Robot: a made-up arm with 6 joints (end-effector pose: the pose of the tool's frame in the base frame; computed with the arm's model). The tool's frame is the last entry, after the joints. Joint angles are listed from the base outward.
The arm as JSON. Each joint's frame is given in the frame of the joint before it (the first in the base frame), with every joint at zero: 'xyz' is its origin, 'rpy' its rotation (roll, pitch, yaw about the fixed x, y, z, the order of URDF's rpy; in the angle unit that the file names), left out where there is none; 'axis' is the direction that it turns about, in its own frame. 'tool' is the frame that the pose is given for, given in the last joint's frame.
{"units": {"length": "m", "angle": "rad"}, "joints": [
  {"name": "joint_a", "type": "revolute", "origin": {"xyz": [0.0, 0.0, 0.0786]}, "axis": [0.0, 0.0, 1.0]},
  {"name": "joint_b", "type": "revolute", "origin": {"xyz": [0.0, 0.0, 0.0], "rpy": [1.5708, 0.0, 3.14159]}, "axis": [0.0, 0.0, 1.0]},
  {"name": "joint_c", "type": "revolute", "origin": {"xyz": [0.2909, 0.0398, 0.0], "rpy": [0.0, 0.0, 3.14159]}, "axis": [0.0, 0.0, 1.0]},
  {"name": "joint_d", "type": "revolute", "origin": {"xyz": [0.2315, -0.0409, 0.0], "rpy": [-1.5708, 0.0, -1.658]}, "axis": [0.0, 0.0, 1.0]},
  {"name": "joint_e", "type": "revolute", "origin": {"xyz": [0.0, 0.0, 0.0], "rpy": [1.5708, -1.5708, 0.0]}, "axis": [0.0, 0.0, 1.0]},
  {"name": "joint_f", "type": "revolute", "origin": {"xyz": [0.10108, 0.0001, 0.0], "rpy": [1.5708, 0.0, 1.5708]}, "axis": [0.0, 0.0, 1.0]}
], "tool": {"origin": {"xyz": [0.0, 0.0, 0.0]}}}
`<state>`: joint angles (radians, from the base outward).
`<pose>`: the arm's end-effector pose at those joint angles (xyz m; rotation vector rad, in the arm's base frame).
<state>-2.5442 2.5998 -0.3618 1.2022 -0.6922 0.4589</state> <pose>-0.1457 -0.0265 -0.0905 -2.3022 1.0712 0.5648</pose>
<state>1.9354 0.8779 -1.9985 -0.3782 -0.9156 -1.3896</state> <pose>0.0219 -0.1404 0.6382 0.5635 -0.1772 0.2225</pose>
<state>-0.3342 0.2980 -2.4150 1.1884 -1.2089 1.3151</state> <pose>-0.4739 0.0718 0.3867 -1.0590 -1.5873 1.9952</pose>
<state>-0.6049 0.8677 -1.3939 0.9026 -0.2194 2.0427</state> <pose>0.0682 -0.0680 0.5458 0.9491 -0.3944 2.0961</pose>
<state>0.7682 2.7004 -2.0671 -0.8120 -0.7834 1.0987</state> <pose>0.3794 0.4385 0.0675 -0.7193 1.5329 1.3538</pose>
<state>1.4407 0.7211 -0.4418 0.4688 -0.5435 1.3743</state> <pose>0.0410 0.1313 0.3052 0.5947 1.7307 2.4627</pose>
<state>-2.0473 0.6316 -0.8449 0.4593 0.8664 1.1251</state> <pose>-0.0106 -0.0950 0.3248 2.0448 -0.1410 -0.0214</pose>
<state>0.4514 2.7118 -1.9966 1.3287 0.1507 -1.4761</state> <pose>0.4986 0.2582 -0.0190 -0.7417 2.1210 0.3268</pose>
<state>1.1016 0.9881 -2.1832 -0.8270 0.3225 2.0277</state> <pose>0.0067 -0.0391 0.6594 0.3256 0.6136 2.1957</pose>
